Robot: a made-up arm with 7 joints. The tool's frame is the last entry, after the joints.
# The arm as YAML. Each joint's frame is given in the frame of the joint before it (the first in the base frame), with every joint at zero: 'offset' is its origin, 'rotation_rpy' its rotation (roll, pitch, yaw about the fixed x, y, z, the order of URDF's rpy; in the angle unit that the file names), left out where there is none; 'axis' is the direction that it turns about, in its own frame. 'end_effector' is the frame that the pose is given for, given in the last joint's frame.
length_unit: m
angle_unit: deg
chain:
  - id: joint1
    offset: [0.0, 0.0, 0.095]
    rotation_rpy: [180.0, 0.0, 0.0]
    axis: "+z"
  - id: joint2
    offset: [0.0, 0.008, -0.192]
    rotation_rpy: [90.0, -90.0, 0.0]
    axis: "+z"
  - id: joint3
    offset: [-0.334, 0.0, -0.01]
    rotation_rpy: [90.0, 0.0, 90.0]
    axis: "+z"
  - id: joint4
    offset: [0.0, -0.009, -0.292]
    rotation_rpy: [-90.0, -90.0, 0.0]
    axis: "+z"
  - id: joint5
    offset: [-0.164, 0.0, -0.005]
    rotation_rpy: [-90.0, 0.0, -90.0]
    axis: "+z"
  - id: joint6
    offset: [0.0, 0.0, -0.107]
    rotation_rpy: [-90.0, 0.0, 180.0]
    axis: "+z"
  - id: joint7
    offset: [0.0, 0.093, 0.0]
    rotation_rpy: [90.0, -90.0, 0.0]
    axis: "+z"
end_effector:
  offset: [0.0, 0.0, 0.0]
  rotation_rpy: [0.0, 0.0, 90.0]
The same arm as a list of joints. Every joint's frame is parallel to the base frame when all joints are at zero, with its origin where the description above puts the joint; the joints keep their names.
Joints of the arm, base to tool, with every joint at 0 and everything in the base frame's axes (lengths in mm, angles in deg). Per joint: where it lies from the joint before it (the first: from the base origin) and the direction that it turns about. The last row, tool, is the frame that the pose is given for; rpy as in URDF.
joint1: axis -z offset 0 0 95
joint2: axis +y offset 0 -8 192
joint3: axis -z offset 0 -10 334
joint4: axis +y offset 0 -9 292
joint5: axis -z offset 0 -5 164
joint6: axis +y offset 0 0 107
joint7: axis -z offset 0 0 93
tool: offset 0 0 0 rpy 180 0 0

